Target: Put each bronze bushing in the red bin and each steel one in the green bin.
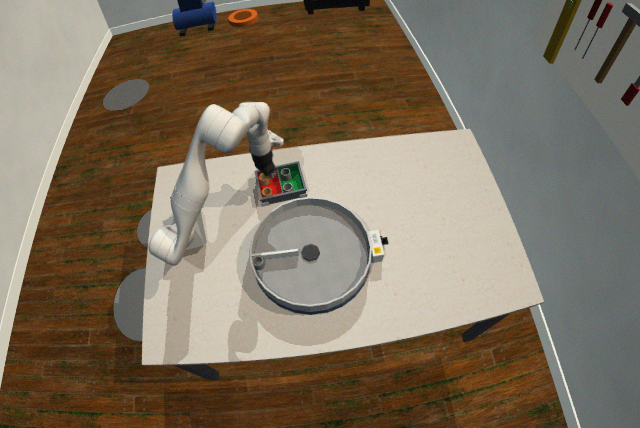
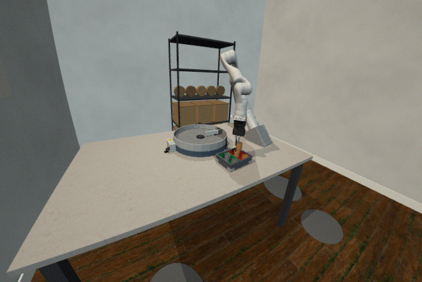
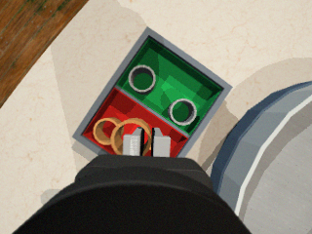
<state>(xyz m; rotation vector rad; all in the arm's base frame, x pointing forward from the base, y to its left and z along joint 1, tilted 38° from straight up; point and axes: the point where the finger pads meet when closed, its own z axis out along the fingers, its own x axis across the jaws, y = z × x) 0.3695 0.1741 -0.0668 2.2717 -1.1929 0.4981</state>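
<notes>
Right now my hand is 100 mm above the bin, 20 mm short of it and 10 mm to the right of it. The rest, counted from my hand: grey turntable 330 mm to the right, 80 mm ahead, 70 mm below.
</notes>
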